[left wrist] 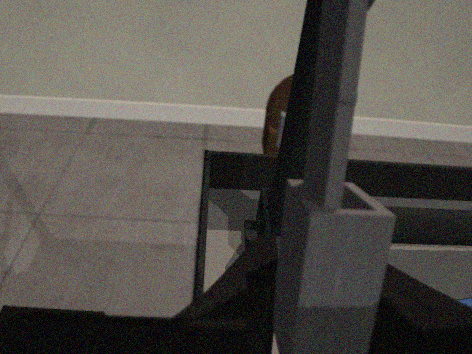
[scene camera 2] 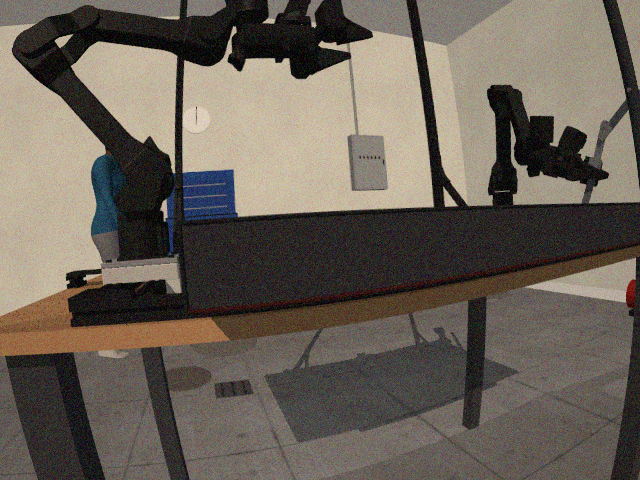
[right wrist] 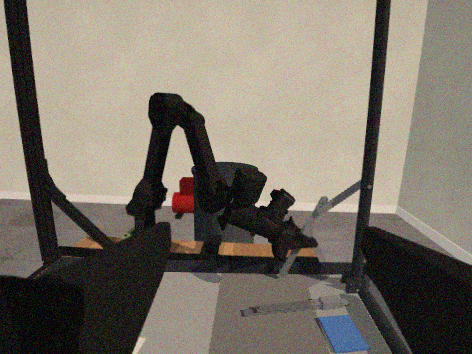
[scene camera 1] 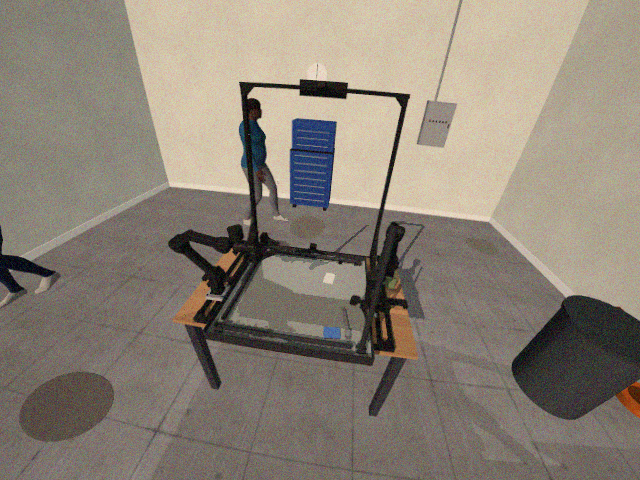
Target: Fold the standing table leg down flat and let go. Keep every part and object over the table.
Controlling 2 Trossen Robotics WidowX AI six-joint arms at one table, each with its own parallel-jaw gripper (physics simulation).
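Places are measured from the left arm's base along level axes (x ahead, y left, z up), in centimetres.
Pixels of known places: left gripper, fingertip midpoint: (scene camera 2: 606,175) (right wrist: 316,243); right gripper, fingertip midpoint: (scene camera 2: 360,45) (right wrist: 266,234) (scene camera 1: 277,248); left arm's base, origin of the base link: (scene camera 1: 388,273); right arm's base, origin of the base link: (scene camera 2: 143,257) (scene camera 1: 217,290).
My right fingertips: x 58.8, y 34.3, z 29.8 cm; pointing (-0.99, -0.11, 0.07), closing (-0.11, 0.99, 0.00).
Observation:
For each thing: its top centre in the pictures, then the offset to it from my right fingertips. "pt": a spot on its surface instead. Level surfaces: height alone.
- hollow grey block, surface spot: (left wrist: 332,265) pt dx -46.6, dy +8.2, dz -20.3 cm
- second grey bar, middle of its top: (right wrist: 297,301) (scene camera 1: 345,320) dx -36.7, dy +7.1, dz -31.4 cm
- work surface, its level: dz -33.3 cm
- blue rectangle, surface spot: (right wrist: 343,332) (scene camera 1: 331,332) pt dx -30.8, dy +14.7, dz -32.5 cm
- white card, surface spot: (scene camera 1: 328,278) pt dx -22.9, dy -24.3, dz -34.2 cm
The grey table leg (scene camera 2: 597,149) (left wrist: 327,150) (right wrist: 288,265) stands tilted at the right in scene camera 2 and the right wrist view, bent at a joint near its upper part. In the left wrist view its bar runs into a hollow grey block (left wrist: 332,265). My left gripper (scene camera 2: 599,174) (right wrist: 316,243) is shut on the leg. A second grey bar (scene camera 1: 347,322) (right wrist: 285,307) lies flat on the work surface (scene camera 1: 279,307). My right gripper (scene camera 2: 360,45) is open and empty, high and apart from the leg. The leg's exact contact with the surface is hidden.
A blue rectangle (scene camera 1: 331,332) (right wrist: 343,332) lies beside the flat bar. A white card (scene camera 1: 328,278) lies farther back. A black border (scene camera 1: 289,347) surrounds the surface. Black frame posts (scene camera 1: 388,175) (right wrist: 374,125) rise from it. A green object (scene camera 1: 392,283) sits near the left arm's base.

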